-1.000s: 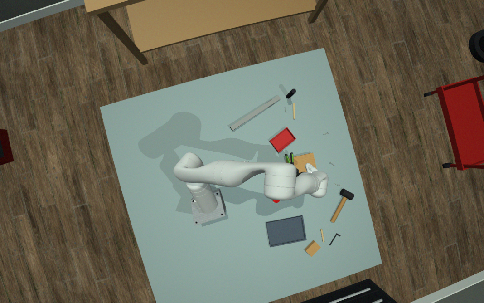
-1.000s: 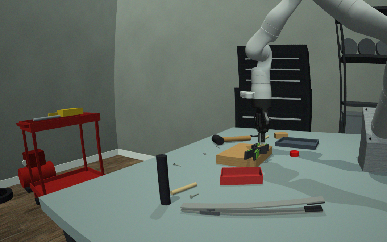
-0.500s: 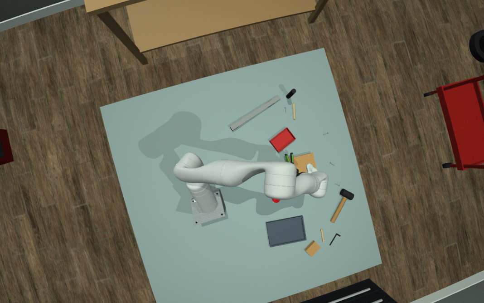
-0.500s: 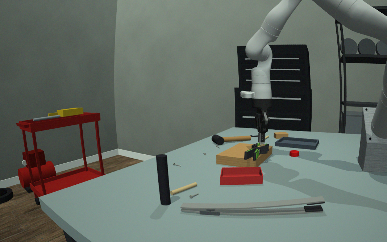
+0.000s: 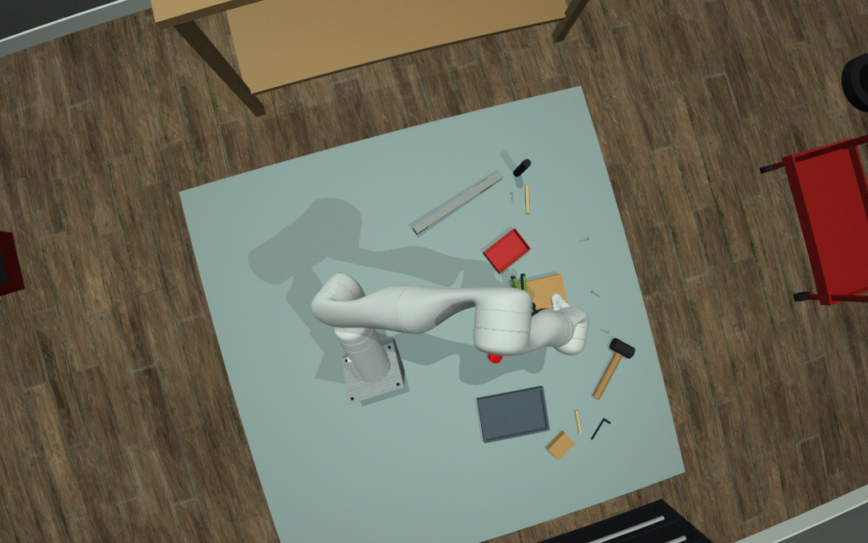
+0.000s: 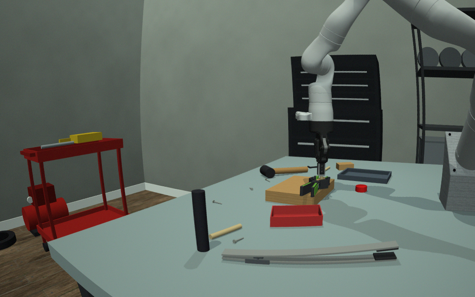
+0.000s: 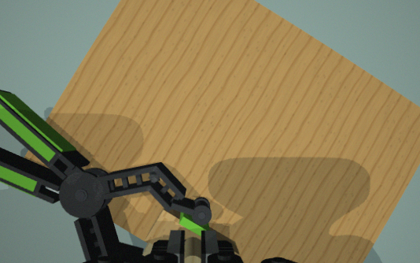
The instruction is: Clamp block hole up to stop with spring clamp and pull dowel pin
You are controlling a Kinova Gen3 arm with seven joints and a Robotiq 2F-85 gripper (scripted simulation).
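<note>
Right now the dowel pin is 20 mm below my hand. The rest, counted from my hand: red puck: 120 mm behind, 90 mm to the right, 70 mm below; then small wooden block: 40 mm below; then wooden bench board: 50 mm ahead, 60 mm below.
</note>
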